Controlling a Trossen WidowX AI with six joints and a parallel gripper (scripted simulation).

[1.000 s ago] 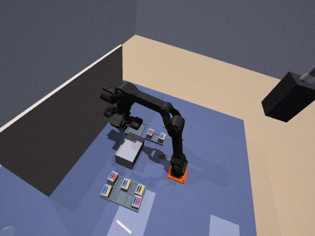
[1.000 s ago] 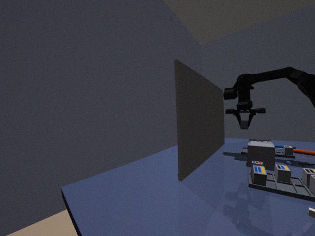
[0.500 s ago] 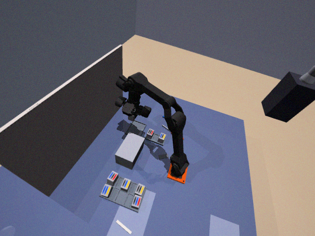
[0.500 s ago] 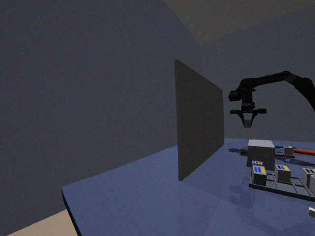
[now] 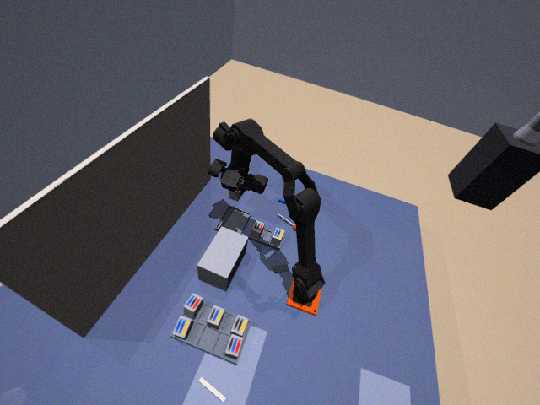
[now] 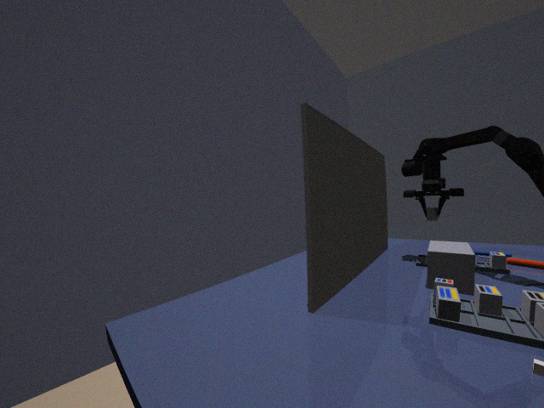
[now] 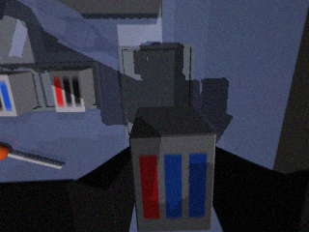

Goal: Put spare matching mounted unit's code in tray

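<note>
The flat grey tray lies 16 cm below my gripper tip. Also, from my gripper tip: grey unit (19 cm to the left, 12 cm below, 4 cm behind); then grey spare block (2 cm above); then tall wall panel (21 cm ahead, 17 cm to the left, 6 cm above).
</note>
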